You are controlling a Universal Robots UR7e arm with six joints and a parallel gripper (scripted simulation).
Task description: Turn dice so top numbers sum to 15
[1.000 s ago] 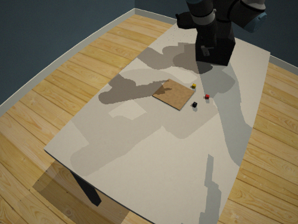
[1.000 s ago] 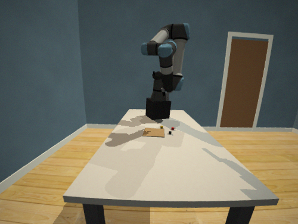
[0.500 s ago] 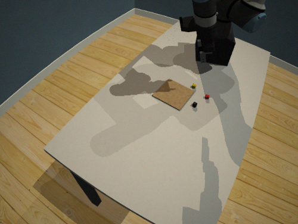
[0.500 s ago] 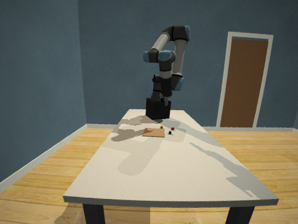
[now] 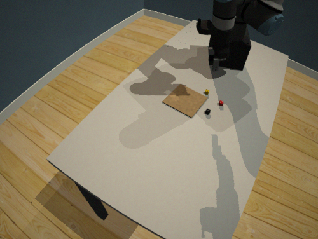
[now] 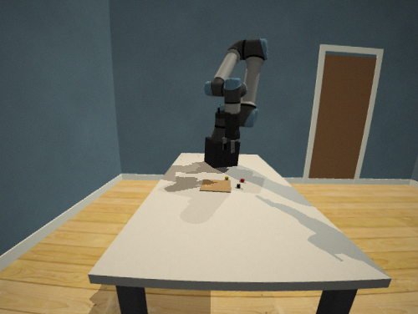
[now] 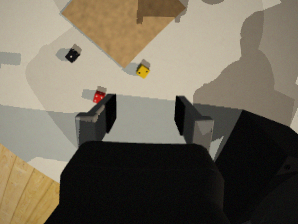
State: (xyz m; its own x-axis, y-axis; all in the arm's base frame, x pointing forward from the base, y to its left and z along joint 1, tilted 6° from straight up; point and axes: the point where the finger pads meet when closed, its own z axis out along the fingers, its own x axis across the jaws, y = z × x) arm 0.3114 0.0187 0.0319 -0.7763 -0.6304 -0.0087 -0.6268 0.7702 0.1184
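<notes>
The yellow die is 170 mm below my hand and 10 mm behind it. Also, from my hand: black die 170 mm below, 100 mm ahead, 50 mm to the left; red die 170 mm below, 80 mm to the left, 20 mm ahead; brown mat 170 mm below, 80 mm ahead, 60 mm to the right.
</notes>
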